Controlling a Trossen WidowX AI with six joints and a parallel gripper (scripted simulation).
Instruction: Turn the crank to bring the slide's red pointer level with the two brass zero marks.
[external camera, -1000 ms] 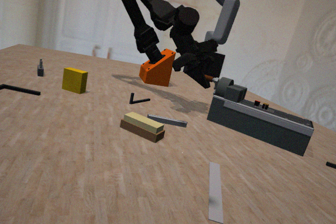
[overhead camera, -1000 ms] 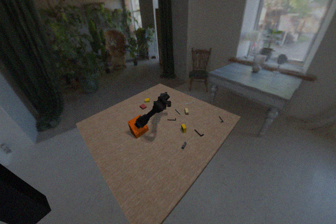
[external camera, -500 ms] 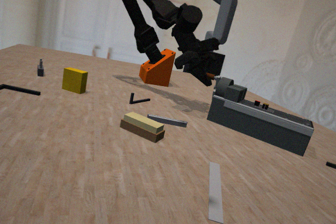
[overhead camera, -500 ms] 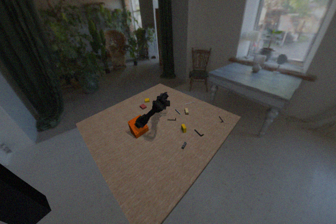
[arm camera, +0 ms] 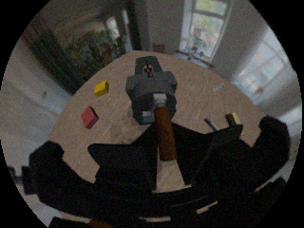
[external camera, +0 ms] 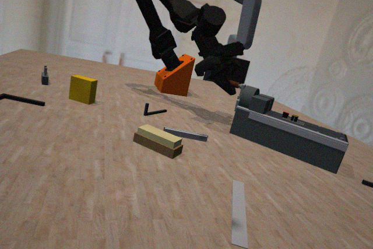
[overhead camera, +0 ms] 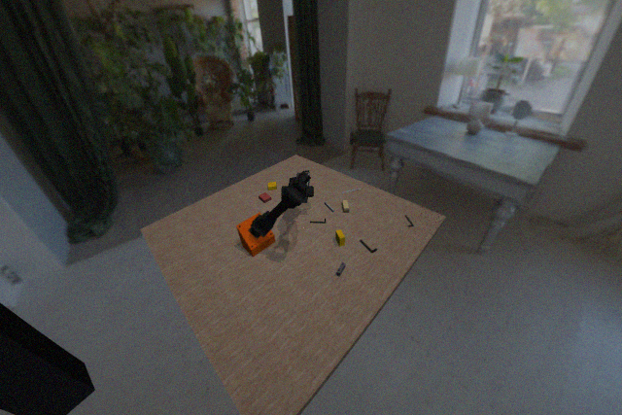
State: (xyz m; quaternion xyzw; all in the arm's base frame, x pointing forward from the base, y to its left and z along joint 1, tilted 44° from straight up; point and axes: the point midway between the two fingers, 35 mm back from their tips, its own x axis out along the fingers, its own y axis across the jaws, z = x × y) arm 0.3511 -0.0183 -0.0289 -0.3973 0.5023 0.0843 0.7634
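Now: the brown crank handle 30 mm above my gripper tip, 10 mm to the right of it and 10 mm behind it. From my gripper tip the other things lie so: red pointer: 120 mm ahead, 80 mm to the left, 10 mm below; then red block: 250 mm to the left, 80 mm below, 70 mm behind; then grey bar: 160 mm to the right, 90 mm below, 80 mm ahead.
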